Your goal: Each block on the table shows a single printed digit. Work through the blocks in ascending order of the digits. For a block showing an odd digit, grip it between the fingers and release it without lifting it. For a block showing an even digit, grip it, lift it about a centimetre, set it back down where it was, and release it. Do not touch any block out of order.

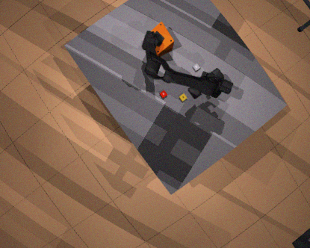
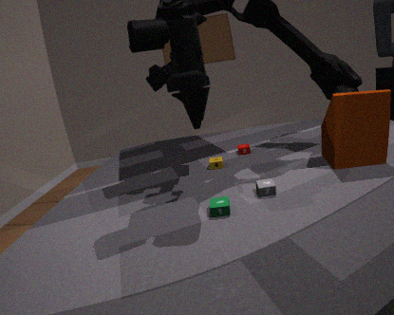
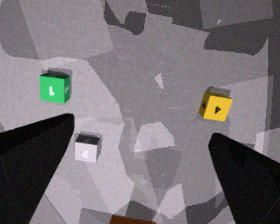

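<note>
My gripper tip is now 1 cm past the green block, 11 cm to the right of it and 12 cm above it. From my gripper tip the other things lie so: grey block 10 cm behind, 7 cm to the left, 12 cm below; red block 11 cm behind, 17 cm to the right, 12 cm below; yellow block 2 cm behind, 10 cm to the right, 12 cm below.
</note>
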